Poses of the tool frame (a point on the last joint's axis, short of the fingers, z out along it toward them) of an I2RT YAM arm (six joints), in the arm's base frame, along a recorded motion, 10 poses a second.
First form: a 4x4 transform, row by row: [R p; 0 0 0 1], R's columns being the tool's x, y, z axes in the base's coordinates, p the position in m. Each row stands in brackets.
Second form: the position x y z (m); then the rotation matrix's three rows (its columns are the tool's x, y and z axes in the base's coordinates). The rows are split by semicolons. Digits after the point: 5 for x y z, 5 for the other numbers.
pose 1, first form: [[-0.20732 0.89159 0.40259 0.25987], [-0.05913 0.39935 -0.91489 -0.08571], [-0.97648 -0.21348 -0.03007 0.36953], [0 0 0 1]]
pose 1, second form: 0.25987 -0.08571 0.36953; -0.20732 0.89159 0.40259; -0.05913 0.39935 -0.91489; -0.97648 -0.21348 -0.03007
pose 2, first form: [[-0.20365 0.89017 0.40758 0.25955], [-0.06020 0.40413 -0.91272 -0.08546], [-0.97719 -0.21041 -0.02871 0.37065], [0 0 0 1]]
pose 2, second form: 0.25955 -0.08546 0.37065; -0.20365 0.89017 0.40758; -0.06020 0.40413 -0.91272; -0.97719 -0.21041 -0.02871
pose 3, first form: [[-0.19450 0.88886 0.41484 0.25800], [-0.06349 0.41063 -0.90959 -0.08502], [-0.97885 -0.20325 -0.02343 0.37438], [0 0 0 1]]
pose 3, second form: 0.25800 -0.08502 0.37438; -0.19450 0.88886 0.41484; -0.06349 0.41063 -0.90959; -0.97885 -0.20325 -0.02343
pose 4, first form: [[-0.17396 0.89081 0.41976 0.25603], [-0.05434 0.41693 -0.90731 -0.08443], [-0.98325 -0.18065 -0.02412 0.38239], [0 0 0 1]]
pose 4, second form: 0.25603 -0.08443 0.38239; -0.17396 0.89081 0.41976; -0.05434 0.41693 -0.90731; -0.98325 -0.18065 -0.02412
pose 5, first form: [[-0.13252 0.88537 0.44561 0.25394], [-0.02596 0.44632 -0.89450 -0.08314], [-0.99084 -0.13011 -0.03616 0.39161], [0 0 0 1]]
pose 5, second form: 0.25394 -0.08314 0.39161; -0.13252 0.88537 0.44561; -0.02596 0.44632 -0.89450; -0.99084 -0.13011 -0.03616
